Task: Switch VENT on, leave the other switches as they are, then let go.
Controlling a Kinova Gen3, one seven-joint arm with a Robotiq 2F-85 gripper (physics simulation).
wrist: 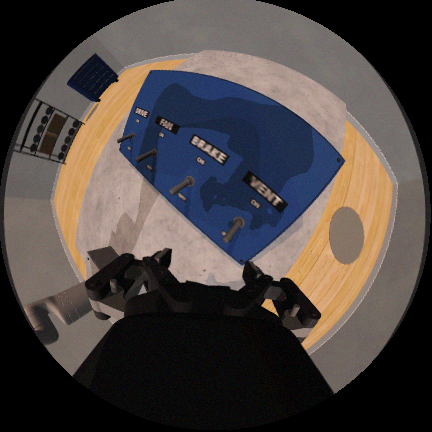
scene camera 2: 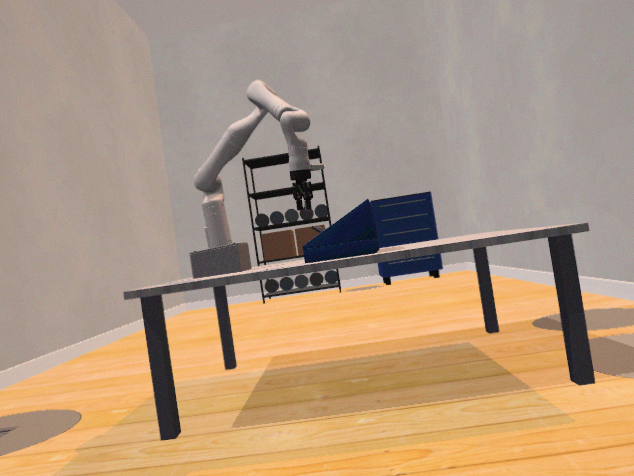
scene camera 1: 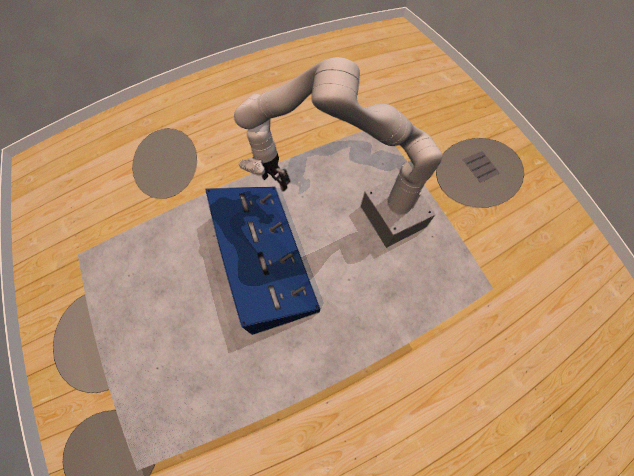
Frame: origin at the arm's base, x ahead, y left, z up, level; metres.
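Seen in the pictures: gripper, fingertip midpoint: point(wrist: 207, 263) point(scene camera 2: 304, 210) point(scene camera 1: 275, 183); arm's base at its link origin: point(scene camera 2: 221, 246) point(scene camera 1: 399, 203).
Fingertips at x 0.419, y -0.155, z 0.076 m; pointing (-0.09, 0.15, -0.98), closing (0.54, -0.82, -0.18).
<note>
Offsets run from my fingertips to a thing's top centre. "spot": to the spot under its first point.
The blue sloped switch panel point(scene camera 1: 256, 312) point(scene camera 2: 343, 244) point(wrist: 295, 130) stands on the table. The VENT switch @(dx +0.038, dy +0.000, dz -0.058 m) point(scene camera 1: 266, 198) point(wrist: 233, 230) is at its far end in scene camera 1; its lever leans away from its ON mark @(spot: dx +0.096, dy +0.002, dz -0.074 m) point(wrist: 255, 204), toward the panel's low edge. The BRAKE switch @(dx +0.031, dy +0.120, dz -0.058 m) point(scene camera 1: 276, 228) point(wrist: 181, 185), FAN switch @(dx +0.024, dy +0.240, dz -0.058 m) point(scene camera 1: 287, 258) point(wrist: 146, 155) and DRIVE switch @(dx +0.018, dy +0.360, dz -0.058 m) point(scene camera 1: 298, 291) point(wrist: 126, 138) have levers leaning the same way. My gripper point(scene camera 1: 284, 185) point(scene camera 2: 303, 207) point(wrist: 207, 263) is open and empty, above and apart from the panel, near the VENT end and low edge.
The grey table point(scene camera 1: 174, 409) point(scene camera 2: 460, 244) carries the panel and the arm's base block point(scene camera 1: 409, 225) point(scene camera 2: 220, 261). A shelf rack point(scene camera 2: 252, 204) and a blue cabinet point(scene camera 2: 409, 225) point(wrist: 92, 77) stand beyond the table.
</note>
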